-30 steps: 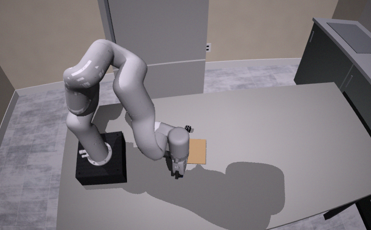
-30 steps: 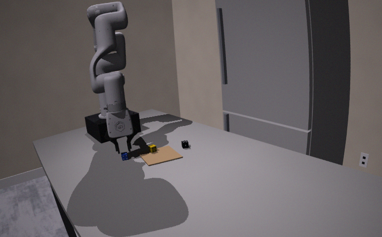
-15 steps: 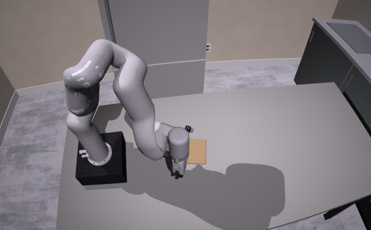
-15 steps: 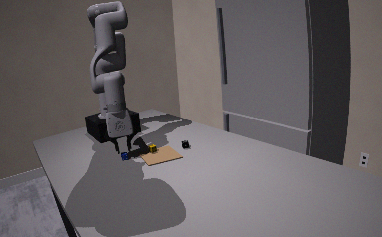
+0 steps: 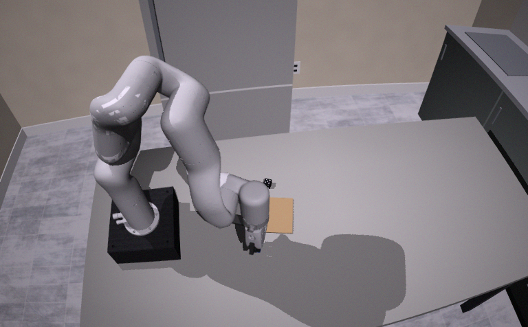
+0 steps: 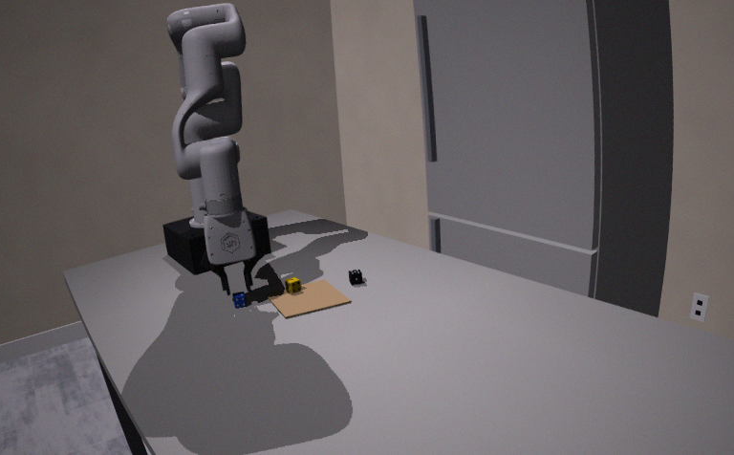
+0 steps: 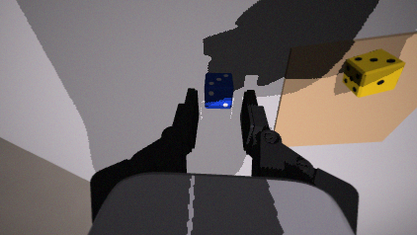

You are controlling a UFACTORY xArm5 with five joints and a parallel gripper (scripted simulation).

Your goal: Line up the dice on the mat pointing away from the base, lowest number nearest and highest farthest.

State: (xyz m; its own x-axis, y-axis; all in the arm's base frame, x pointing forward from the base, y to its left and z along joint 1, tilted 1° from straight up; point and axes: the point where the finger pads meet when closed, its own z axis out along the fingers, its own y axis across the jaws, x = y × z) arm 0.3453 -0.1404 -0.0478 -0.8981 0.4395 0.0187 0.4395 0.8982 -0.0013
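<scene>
Now: the blue die 40 mm below my hand. Also, from my hand: black die (240 mm to the left, 100 mm ahead, 40 mm below); mat (110 mm to the left, 80 mm ahead, 50 mm below); yellow die (120 mm to the left, 30 mm below, 30 mm ahead).
</scene>
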